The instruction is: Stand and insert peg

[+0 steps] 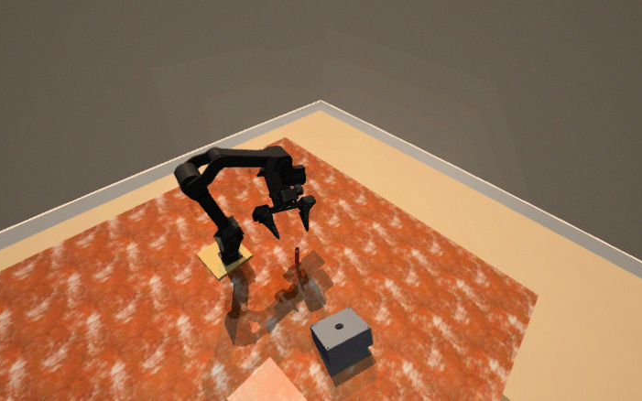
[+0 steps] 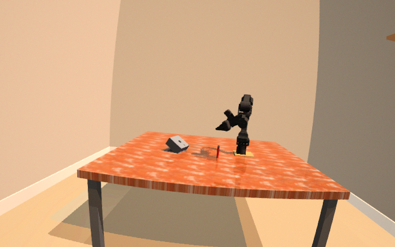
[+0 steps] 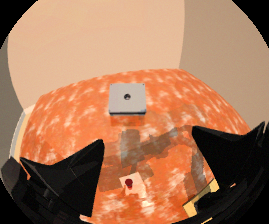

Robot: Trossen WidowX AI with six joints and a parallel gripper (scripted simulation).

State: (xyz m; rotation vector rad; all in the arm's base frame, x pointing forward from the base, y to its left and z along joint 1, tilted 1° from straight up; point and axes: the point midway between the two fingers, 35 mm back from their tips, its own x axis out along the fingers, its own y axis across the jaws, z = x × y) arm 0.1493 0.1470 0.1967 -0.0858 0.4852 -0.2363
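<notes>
Now: gripper tip 13 cm above the red peg, 3 cm to the right of it and 2 cm past it. From my gripper tip the other things lie so: sloped panel (26 cm ahead, 15 cm below, 4 cm to the right).
</notes>
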